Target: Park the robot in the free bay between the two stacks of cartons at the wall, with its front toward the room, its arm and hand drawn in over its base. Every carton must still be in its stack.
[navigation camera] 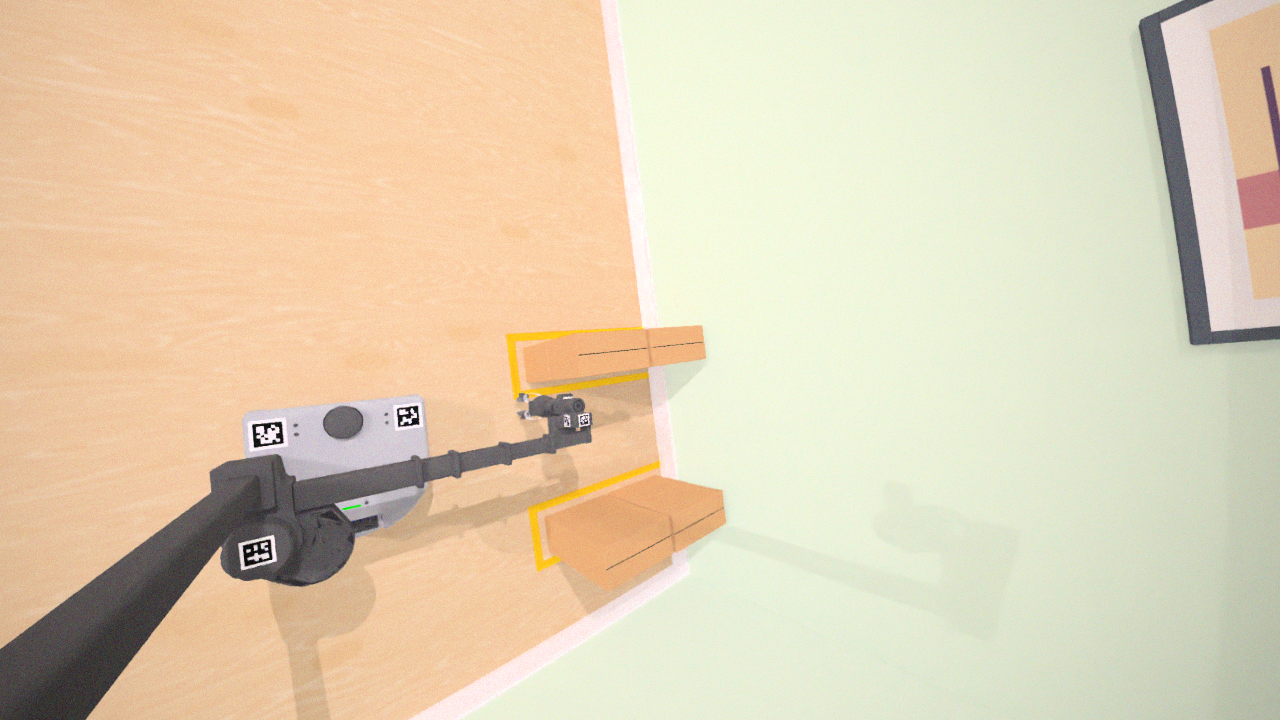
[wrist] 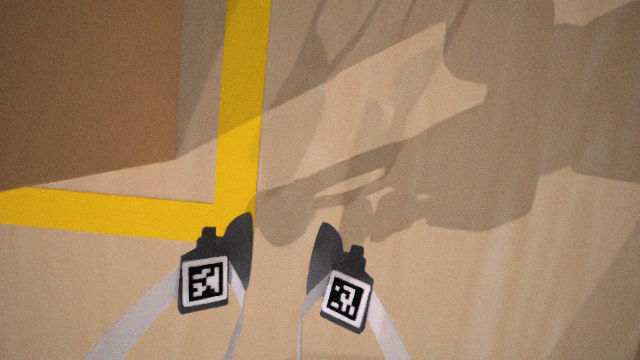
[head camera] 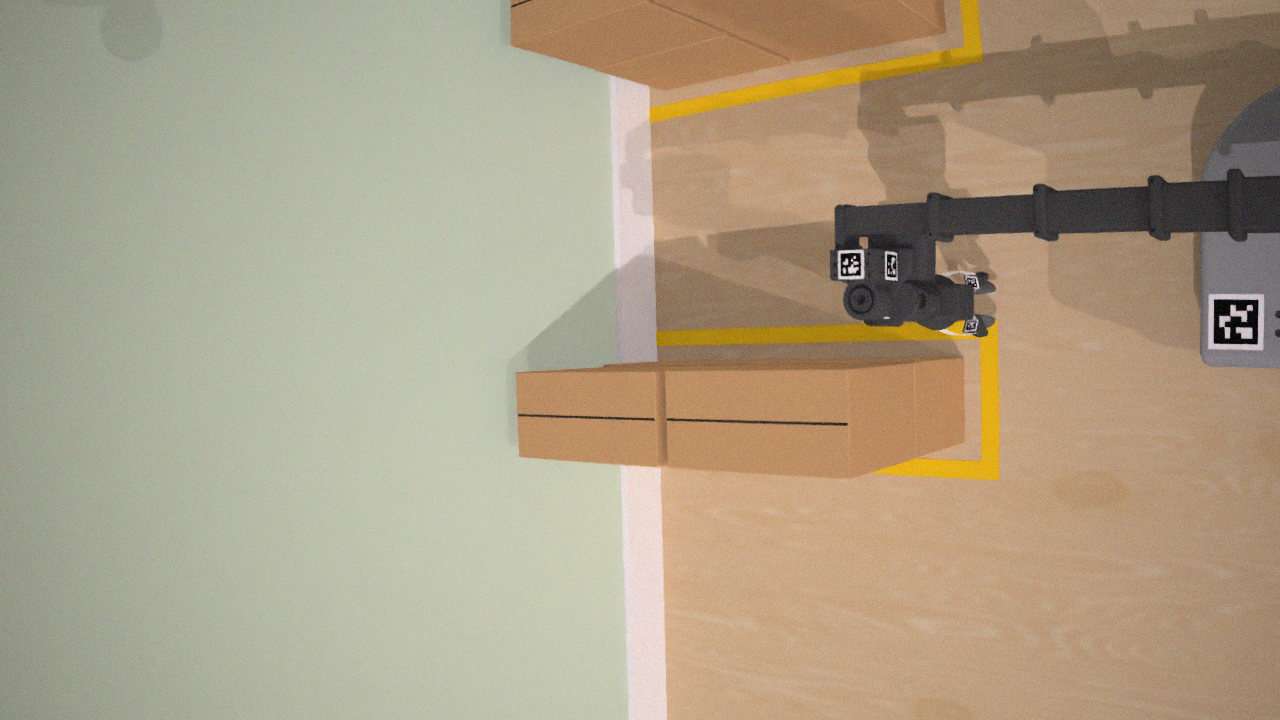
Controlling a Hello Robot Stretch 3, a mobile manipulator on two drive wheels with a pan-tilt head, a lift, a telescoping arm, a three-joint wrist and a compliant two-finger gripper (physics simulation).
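Places are measured from the robot's base along level axes (x back, y right, z up), in metres.
Pixels of known places: gripper, fingertip midpoint: (navigation camera: pixel 520 405) (wrist: pixel 284 242) (head camera: pixel 985 304); robot's base, link origin: (navigation camera: pixel 343 420).
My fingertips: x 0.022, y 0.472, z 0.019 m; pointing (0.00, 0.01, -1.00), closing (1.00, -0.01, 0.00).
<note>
For each thing: its top centre in the pictures, then the offset to it from my fingertips. "spot": a spot on its surface instead.
- brown carton side, surface spot: (wrist: pixel 90 90) spot: dx -0.074, dy +0.069, dz +0.062 m
- more yellow tape, top centre: (head camera: pixel 795 25) (navigation camera: pixel 606 509) dx +0.441, dy +0.304, dz -0.017 m
Two stacks of cartons stand upright at the wall. One stack (head camera: pixel 760 394) (navigation camera: pixel 599 353) shows partly in the wrist view as a brown carton side (wrist: pixel 90 90). The other stack (head camera: pixel 760 26) (navigation camera: pixel 617 528) is cut off in the head view. The bay (head camera: pixel 760 179) (navigation camera: pixel 617 429) lies between them. My base (head camera: pixel 1233 264) (navigation camera: pixel 384 445) is outside the bay, on its room side. My arm (head camera: pixel 989 214) (navigation camera: pixel 483 454) is extended from the base toward the wall, into the bay. My gripper (head camera: pixel 987 304) (navigation camera: pixel 520 406) (wrist: pixel 284 242) is open and empty, near the first stack's front tape corner, its fingers pointing back toward the room.
Yellow tape (head camera: pixel 989 402) (navigation camera: pixel 512 362) (wrist: pixel 240 100) outlines the first stack; more yellow tape (head camera: pixel 805 85) (navigation camera: pixel 536 537) outlines the second. A white baseboard (head camera: pixel 644 555) (navigation camera: pixel 629 161) runs along the green wall (head camera: pixel 313 358) (navigation camera: pixel 895 223). A framed picture (navigation camera: pixel 1179 205) hangs on the wall.
</note>
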